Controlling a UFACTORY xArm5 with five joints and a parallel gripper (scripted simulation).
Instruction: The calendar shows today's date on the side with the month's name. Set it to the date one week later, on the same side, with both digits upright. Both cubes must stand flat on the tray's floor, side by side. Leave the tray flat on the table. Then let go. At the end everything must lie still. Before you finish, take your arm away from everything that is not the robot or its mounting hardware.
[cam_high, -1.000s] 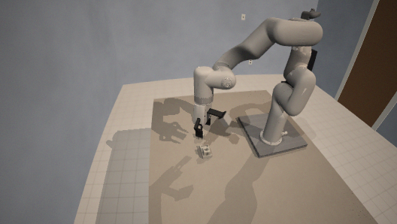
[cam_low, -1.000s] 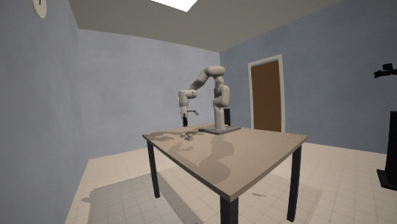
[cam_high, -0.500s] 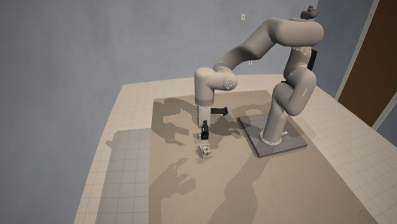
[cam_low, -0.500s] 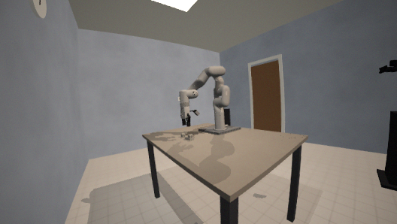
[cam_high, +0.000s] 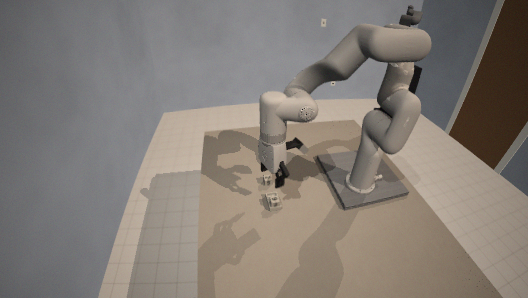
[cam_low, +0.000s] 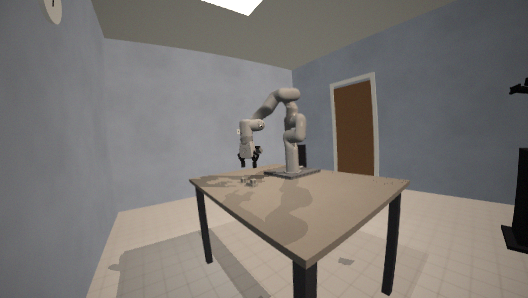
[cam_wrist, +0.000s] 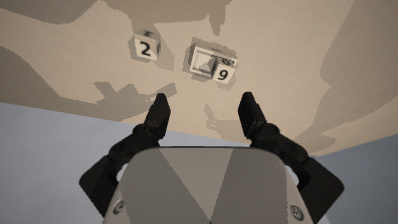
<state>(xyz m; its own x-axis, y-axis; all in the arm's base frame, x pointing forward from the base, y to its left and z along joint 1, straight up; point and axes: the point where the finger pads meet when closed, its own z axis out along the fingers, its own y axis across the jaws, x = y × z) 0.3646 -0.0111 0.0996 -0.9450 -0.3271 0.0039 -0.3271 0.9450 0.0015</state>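
Now: hand 11 cm above the calendar tray and 2 cm to the right of it.
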